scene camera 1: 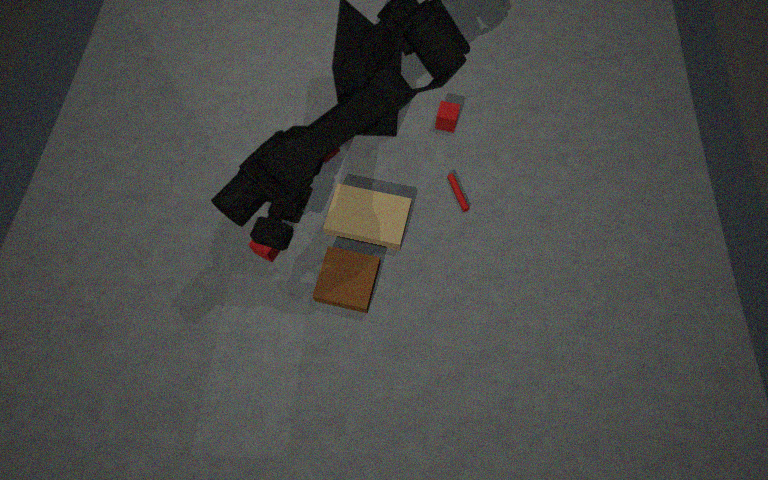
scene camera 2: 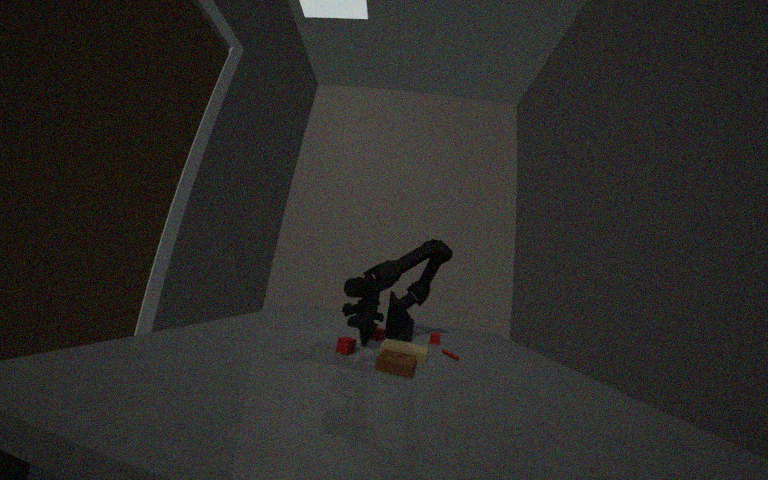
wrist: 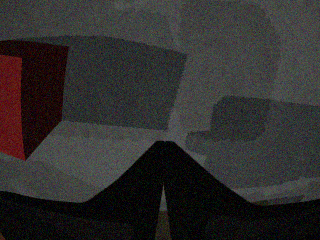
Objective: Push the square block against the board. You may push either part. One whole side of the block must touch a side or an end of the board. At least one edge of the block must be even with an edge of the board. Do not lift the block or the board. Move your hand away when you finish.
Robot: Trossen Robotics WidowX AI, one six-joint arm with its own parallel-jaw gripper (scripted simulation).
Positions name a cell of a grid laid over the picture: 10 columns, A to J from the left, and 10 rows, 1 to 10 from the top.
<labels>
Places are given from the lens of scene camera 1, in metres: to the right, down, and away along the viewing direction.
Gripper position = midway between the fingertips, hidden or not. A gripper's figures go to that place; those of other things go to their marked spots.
gripper (scene camera 1: D5): -0.16, -0.04, 0.89
tan board (scene camera 1: E5): -0.03, -0.04, 0.86
brown square block (scene camera 1: E6): -0.06, 0.07, 0.82
</labels>
